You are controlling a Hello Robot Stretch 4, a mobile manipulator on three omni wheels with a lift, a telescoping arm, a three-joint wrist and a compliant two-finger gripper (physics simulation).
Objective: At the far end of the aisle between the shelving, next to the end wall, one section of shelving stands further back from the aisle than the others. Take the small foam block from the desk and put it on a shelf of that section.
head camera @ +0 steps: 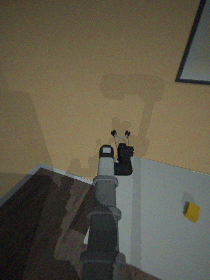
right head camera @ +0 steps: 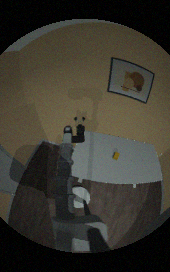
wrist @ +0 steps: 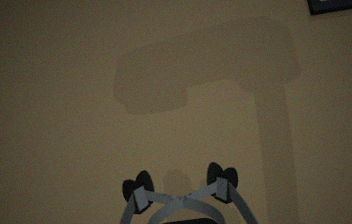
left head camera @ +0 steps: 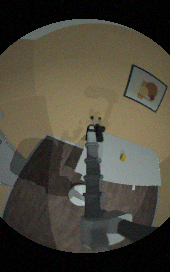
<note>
In view: my gripper (wrist: 179,180), a grey desk (right head camera: 92,159) and a framed picture (right head camera: 126,78).
The grey desk is seen too in the left head camera view (left head camera: 138,168). The framed picture also shows in the left head camera view (left head camera: 140,87).
</note>
